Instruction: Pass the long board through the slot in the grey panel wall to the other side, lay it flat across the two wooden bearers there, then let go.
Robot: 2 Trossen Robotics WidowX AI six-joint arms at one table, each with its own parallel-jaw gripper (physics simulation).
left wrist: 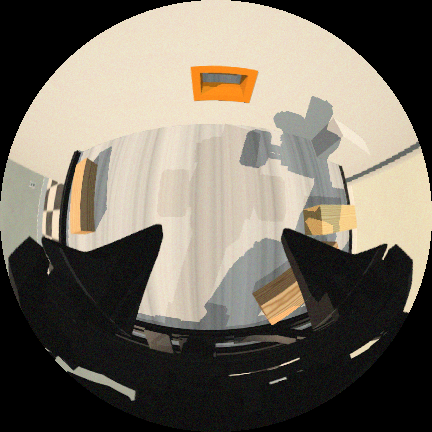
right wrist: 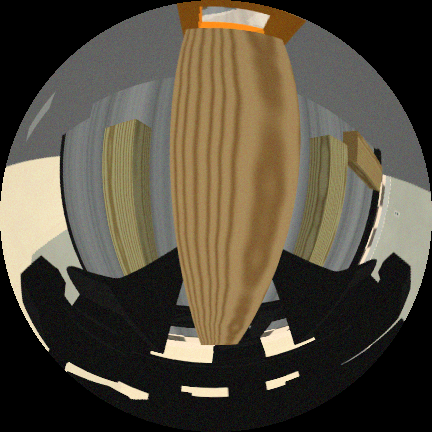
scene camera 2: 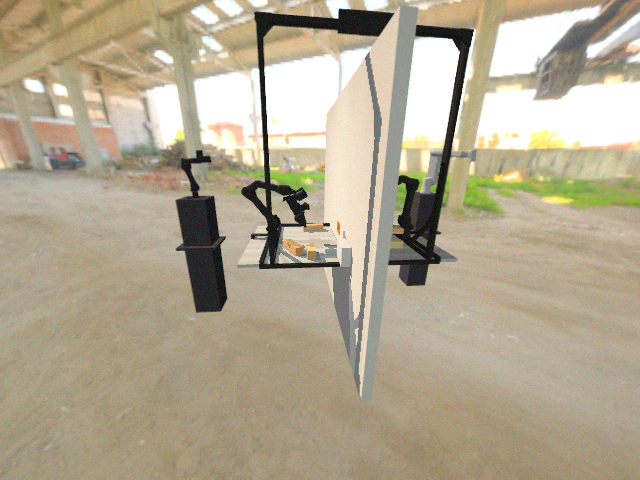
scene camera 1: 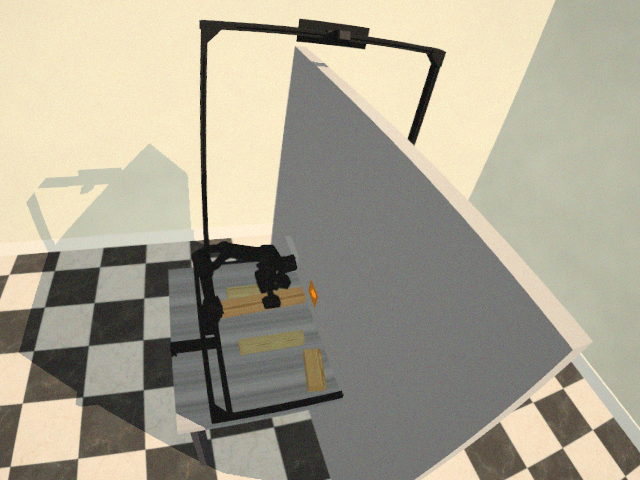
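Where they show: left gripper, fingertip midpoint: (left wrist: 224,232) (scene camera 2: 306,225); right gripper, fingertip midpoint: (right wrist: 227,250); left arm's base, origin of the base link: (left wrist: 197,347); right arm's base, origin of the base link: (scene camera 2: 404,236) (scene camera 1: 208,328).
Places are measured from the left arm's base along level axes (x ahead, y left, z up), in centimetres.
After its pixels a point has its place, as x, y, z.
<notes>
The long board (scene camera 1: 245,304) {76.5, -3.2, 8.2} (right wrist: 232,150) {61.7, -5.0, 9.2} is brown wood, held above two yellowish bearers (scene camera 1: 271,342) {69.1, 12.0, 2.4} (right wrist: 122,195) {64.8, -14.8, 2.5} on the grey panel wall's (scene camera 1: 392,289) {48.2, 37.4, 57.9} near side. My right gripper (scene camera 1: 270,300) {68.1, -4.4, 6.4} (right wrist: 227,250) {68.1, -4.4, 6.4} is shut on it. The board's far end is a little short of the orange-framed slot (scene camera 1: 313,293) {47.2, -6.3, 5.9} (left wrist: 220,69) {43.0, -3.9, 11.2} (right wrist: 187,20) and roughly faces it; the slot's opening shows beyond the end. In the left wrist view the board does not show through the slot. My left gripper (scene camera 2: 303,222) {21.9, -3.8, 9.8} (left wrist: 224,232) {21.9, -3.8, 9.8} is open and empty above the table on the other side.
On the left arm's side lie wooden blocks (left wrist: 88,200) {27.4, 22.4, -0.2} (left wrist: 337,220) {23.0, -24.3, 3.1} (left wrist: 280,300) {11.7, -12.6, 2.8}; I cannot tell which are the bearers. A tan block (scene camera 1: 314,369) {56.1, 26.3, 1.9} (right wrist: 362,160) {56.3, 19.7, 1.9} lies near the wall on the right arm's side. A black frame (scene camera 1: 203,139) {88.7, -34.1, 62.7} (scene camera 2: 263,103) {2.9, -37.4, 71.9} rises over the tables.
</notes>
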